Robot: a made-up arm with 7 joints.
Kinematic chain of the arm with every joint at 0, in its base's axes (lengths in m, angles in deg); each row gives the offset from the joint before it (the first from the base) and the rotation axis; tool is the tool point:
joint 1: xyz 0 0 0 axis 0 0.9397 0.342
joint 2: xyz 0 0 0 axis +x
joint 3: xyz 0 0 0 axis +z
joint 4: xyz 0.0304 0 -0.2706 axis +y
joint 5: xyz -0.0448 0 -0.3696 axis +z
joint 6: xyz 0 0 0 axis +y
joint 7: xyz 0 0 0 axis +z
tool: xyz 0 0 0
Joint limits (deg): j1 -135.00..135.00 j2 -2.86..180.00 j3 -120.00..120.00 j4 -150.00..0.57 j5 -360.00..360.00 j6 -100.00..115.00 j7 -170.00..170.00
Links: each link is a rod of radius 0.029 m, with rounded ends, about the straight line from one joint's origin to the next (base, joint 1, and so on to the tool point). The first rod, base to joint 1, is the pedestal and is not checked.
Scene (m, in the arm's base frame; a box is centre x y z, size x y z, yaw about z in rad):
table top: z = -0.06
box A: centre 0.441 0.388 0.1 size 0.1 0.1 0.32 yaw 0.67
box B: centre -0.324 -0.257 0 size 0.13 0.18 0.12 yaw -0.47
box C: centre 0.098 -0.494 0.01 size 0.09 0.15 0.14 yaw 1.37
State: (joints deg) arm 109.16 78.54 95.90 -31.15 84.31 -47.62 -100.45
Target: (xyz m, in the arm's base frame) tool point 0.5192 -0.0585 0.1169
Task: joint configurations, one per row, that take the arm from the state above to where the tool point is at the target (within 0.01 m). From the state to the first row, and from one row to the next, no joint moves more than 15 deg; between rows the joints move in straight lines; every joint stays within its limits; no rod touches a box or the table.
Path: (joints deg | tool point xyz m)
1: 95.37 88.44 100.91 -26.94 87.23 -46.98 -105.77 | -0.0806 0.5829 0.2521
2: 81.59 98.33 105.92 -22.73 90.16 -46.33 -111.10 | -0.0082 0.5907 0.2526
3: 67.80 108.23 110.93 -18.53 93.08 -45.69 -116.42 | 0.0587 0.5774 0.2789
4: 54.01 118.13 115.94 -14.32 96.00 -45.04 -121.74 | 0.1095 0.5441 0.3278
5: 60.34 125.63 113.43 -27.84 93.66 -45.56 -117.48 | 0.2381 0.4497 0.3875
6: 66.67 133.13 110.91 -41.37 91.32 -46.07 -113.22 | 0.3644 0.3302 0.3871
7: 73.00 140.64 108.40 -54.90 88.99 -46.59 -108.97 | 0.4647 0.1975 0.3309
8: 79.33 148.14 105.89 -68.42 86.65 -47.10 -104.71 | 0.5197 0.0641 0.2336
9: 85.66 155.65 103.37 -81.95 84.31 -47.62 -100.45 | 0.5192 -0.0586 0.1169

